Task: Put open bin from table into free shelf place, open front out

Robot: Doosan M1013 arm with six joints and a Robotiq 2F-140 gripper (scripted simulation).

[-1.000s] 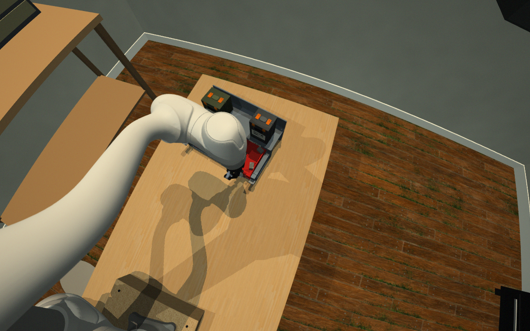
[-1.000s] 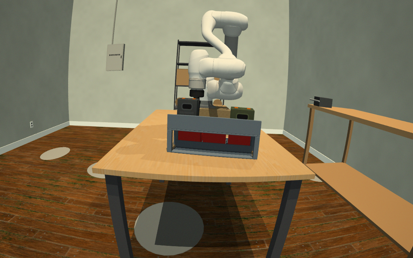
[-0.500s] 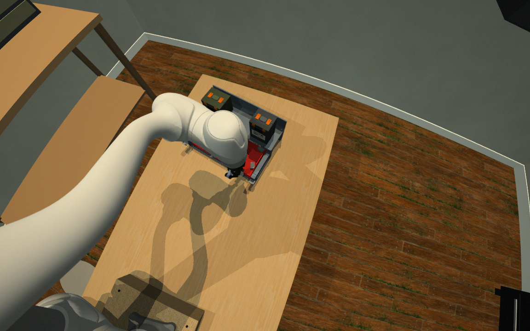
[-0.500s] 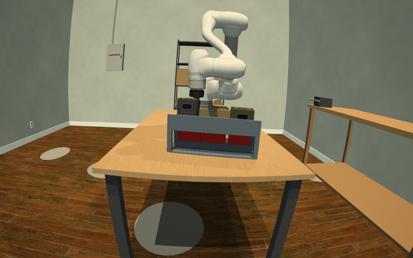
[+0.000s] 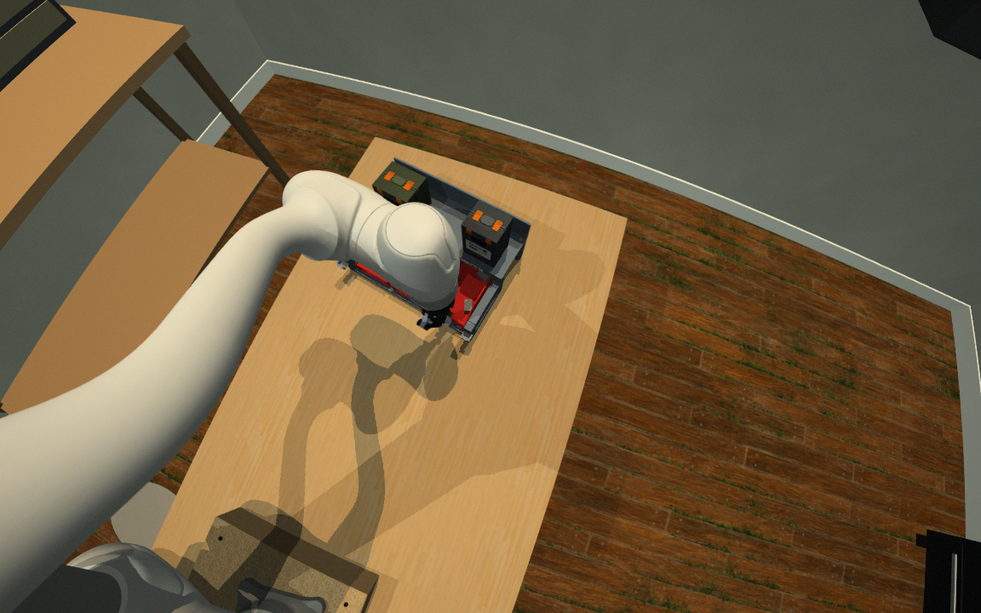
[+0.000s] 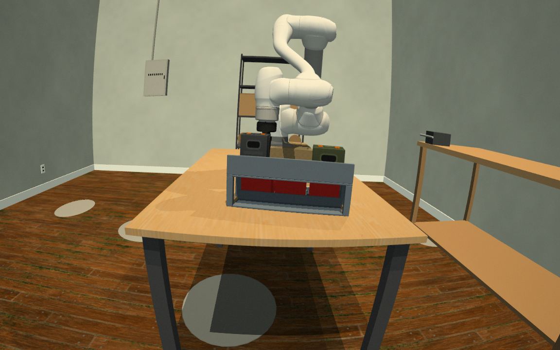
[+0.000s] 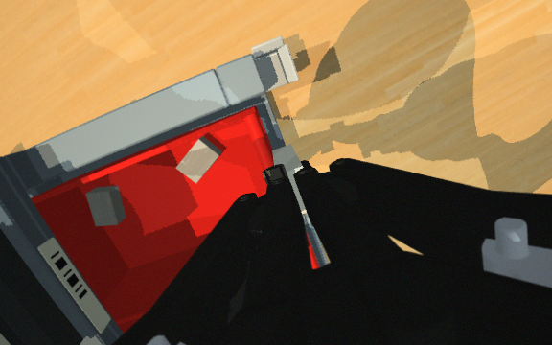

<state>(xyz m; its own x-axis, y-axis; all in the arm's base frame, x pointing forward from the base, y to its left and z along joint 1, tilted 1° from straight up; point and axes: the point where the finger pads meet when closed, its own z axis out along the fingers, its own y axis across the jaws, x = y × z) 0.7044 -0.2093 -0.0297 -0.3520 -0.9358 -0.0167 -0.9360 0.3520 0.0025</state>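
Right now the front lip is 110 mm to the left of my hand, 50 mm below it and 40 mm ahead of it.
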